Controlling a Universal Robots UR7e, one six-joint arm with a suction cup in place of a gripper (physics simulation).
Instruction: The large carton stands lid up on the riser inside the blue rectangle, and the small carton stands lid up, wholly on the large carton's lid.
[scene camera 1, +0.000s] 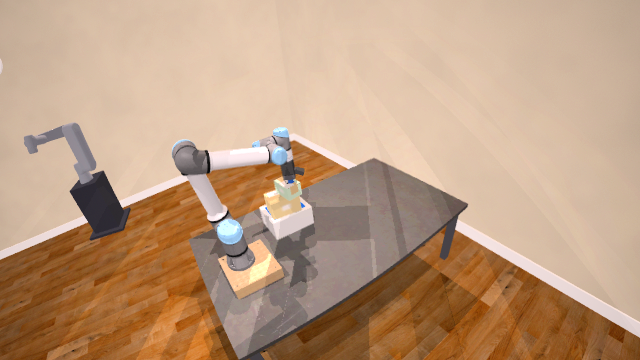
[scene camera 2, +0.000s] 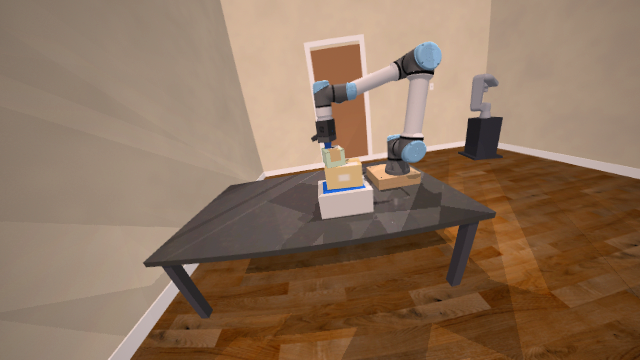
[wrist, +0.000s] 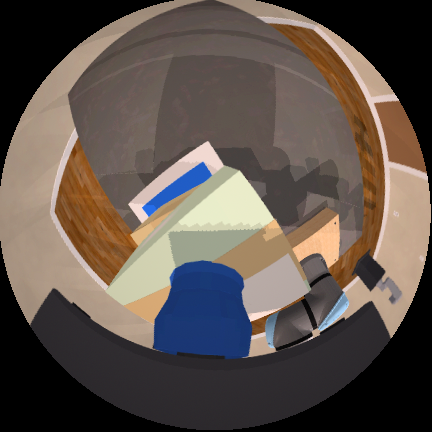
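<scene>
The large tan carton (scene camera 1: 282, 206) (scene camera 2: 343, 175) (wrist: 155, 223) stands on the white riser (scene camera 1: 291, 224) (scene camera 2: 345, 203) (wrist: 189, 158), inside the blue rectangle (scene camera 1: 303, 206) (scene camera 2: 333, 189) (wrist: 177, 187). The small pale green carton (scene camera 1: 288, 190) (scene camera 2: 333, 156) (wrist: 217, 209) is lid up at the large carton's lid, toward one end and turned a little against it. I cannot tell whether it rests there. My suction cup (scene camera 1: 290, 181) (scene camera 2: 327, 145) (wrist: 201, 282) sits on the small carton's top and holds it.
The dark table (scene camera 1: 380, 214) (scene camera 2: 268, 219) carries the riser and my arm's wooden base block (scene camera 1: 257, 277) (scene camera 2: 393, 178). A second grey arm on a black pedestal (scene camera 1: 98, 206) (scene camera 2: 483, 134) stands on the floor. A door (scene camera 2: 340, 67) is in the far wall.
</scene>
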